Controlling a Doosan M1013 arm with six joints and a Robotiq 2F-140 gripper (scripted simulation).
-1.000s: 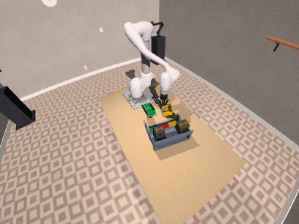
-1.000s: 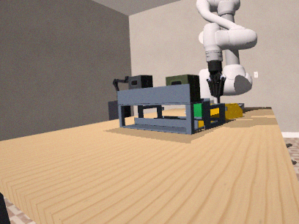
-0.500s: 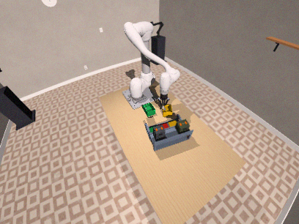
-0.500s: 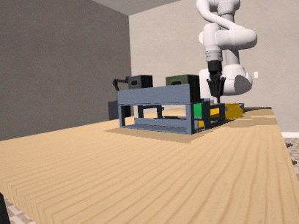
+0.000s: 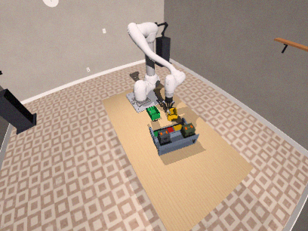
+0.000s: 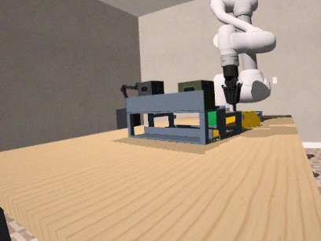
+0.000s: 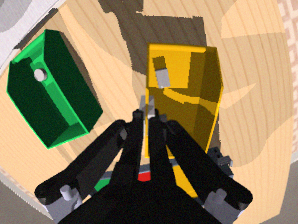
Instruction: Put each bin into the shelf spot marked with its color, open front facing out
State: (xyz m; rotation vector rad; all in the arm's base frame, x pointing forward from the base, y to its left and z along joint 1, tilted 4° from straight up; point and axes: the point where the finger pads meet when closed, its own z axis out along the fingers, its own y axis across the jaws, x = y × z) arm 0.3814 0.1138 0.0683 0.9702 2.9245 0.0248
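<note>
Now: the yellow bin 30 mm ahead of my hand, 40 mm to the left of it and 40 mm below it. From my hand the other things lie so: dark box (280 mm ahead, 290 mm to the right, 90 mm above); then green bin (110 mm behind, 120 mm to the right, 40 mm below).
</note>
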